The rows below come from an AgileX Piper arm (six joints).
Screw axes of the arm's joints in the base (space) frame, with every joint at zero. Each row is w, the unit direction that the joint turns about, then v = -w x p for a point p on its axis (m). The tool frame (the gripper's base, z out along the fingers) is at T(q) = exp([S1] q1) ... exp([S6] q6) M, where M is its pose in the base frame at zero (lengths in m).
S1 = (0, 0, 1, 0, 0, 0)
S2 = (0, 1, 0, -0.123, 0, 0)
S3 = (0, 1, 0, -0.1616, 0, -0.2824)
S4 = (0.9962, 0, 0.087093, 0, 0.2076, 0)
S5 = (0, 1, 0, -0.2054, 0, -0.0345)
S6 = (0.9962, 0, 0.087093, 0, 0.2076, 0)
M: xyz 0.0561 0 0.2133 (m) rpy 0 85.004 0 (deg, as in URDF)
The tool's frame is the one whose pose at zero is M.
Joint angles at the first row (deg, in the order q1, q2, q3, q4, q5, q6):
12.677 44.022 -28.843 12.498 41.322 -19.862
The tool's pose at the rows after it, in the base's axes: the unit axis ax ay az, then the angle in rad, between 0 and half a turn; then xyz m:
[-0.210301 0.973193 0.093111 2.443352 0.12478 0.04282 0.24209]
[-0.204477 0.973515 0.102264 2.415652 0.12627 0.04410 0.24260]
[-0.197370 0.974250 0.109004 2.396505 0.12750 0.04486 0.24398]
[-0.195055 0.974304 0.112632 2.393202 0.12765 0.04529 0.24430]
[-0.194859 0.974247 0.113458 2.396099 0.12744 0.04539 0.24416]
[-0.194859 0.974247 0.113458 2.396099 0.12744 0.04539 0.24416]
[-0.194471 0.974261 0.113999 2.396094 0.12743 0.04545 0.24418]
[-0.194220 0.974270 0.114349 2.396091 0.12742 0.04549 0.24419]
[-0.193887 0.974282 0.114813 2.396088 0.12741 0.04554 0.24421]
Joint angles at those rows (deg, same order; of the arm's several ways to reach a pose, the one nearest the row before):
12.674 44.021 -25.634 15.228 37.076 -20.599
12.677 44.022 -25.311 16.975 35.224 -21.295
12.680 44.021 -25.311 18.022 34.114 -21.306
12.675 44.021 -25.309 18.582 33.936 -21.428
12.677 44.023 -25.311 18.662 34.106 -21.424
12.677 44.023 -25.311 18.662 34.106 -21.424
12.677 44.023 -25.311 18.732 34.106 -21.423
12.679 44.022 -25.310 18.776 34.105 -21.420
12.679 44.021 -25.310 18.837 34.107 -21.420

